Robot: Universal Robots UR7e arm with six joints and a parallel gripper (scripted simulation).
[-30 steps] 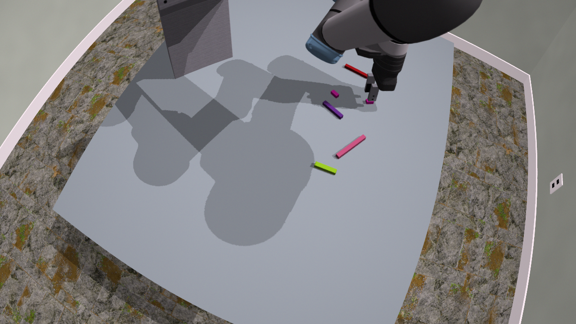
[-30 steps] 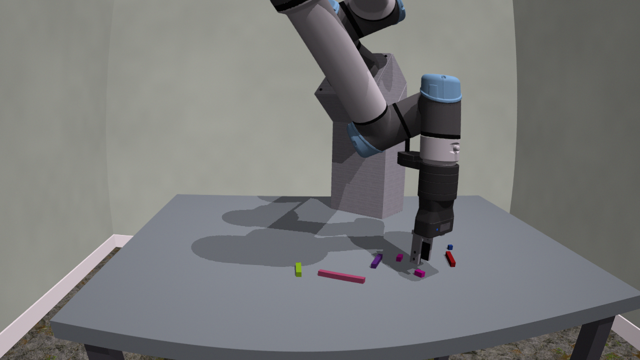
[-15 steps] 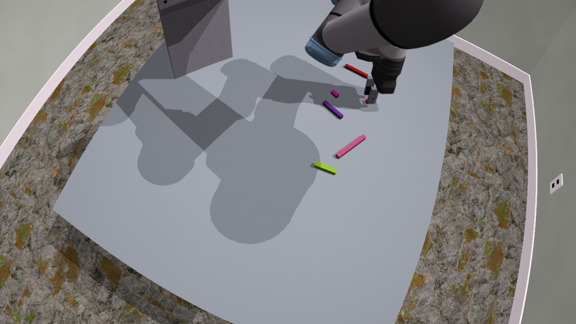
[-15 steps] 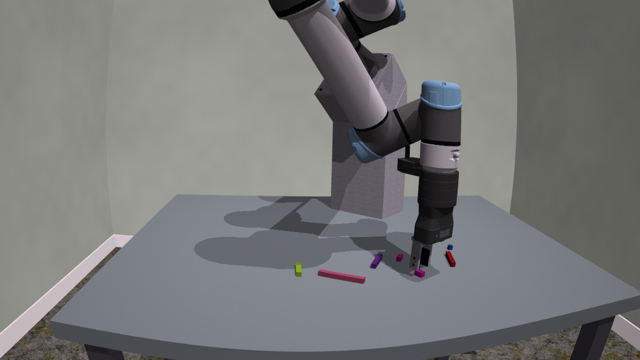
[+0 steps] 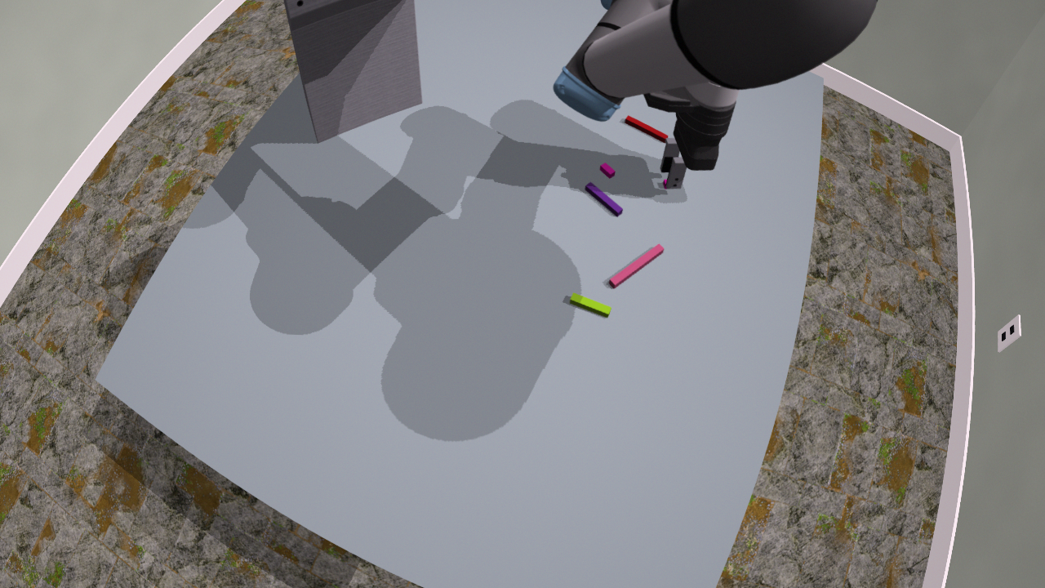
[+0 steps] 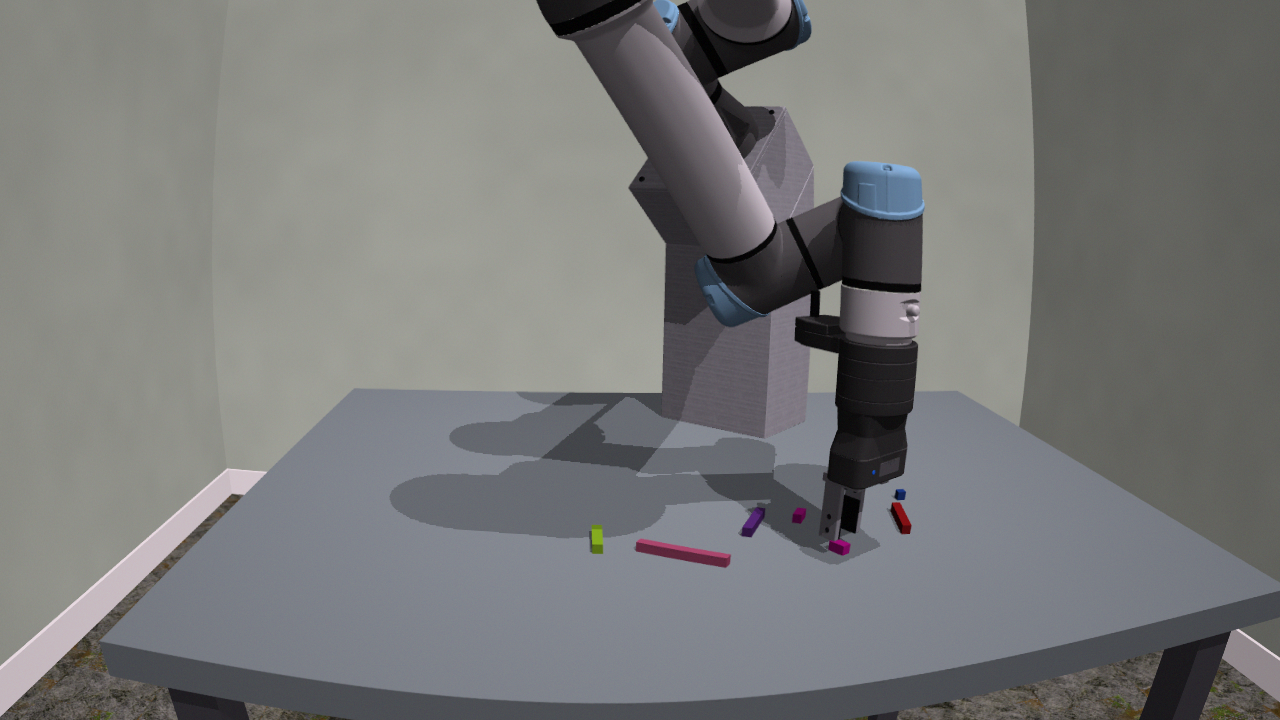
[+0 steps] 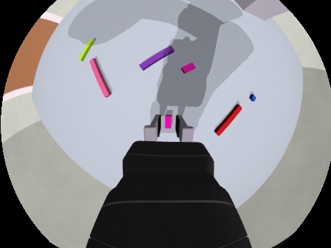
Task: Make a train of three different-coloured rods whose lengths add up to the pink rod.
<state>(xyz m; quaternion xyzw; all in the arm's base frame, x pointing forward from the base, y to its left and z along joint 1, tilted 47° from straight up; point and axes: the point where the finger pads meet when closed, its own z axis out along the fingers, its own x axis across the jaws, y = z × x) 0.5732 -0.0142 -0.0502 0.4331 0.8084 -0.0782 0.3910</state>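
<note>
Right now my hand is 140 mm to the right of the small blue rod, 110 mm past it and 30 mm above it. Also, from my hand: purple rod: 90 mm behind, 60 mm to the right, 30 mm below; red rod: 100 mm to the left, 50 mm behind, 30 mm below; pink rod: 150 mm to the right, 30 mm below, 20 mm behind.
</note>
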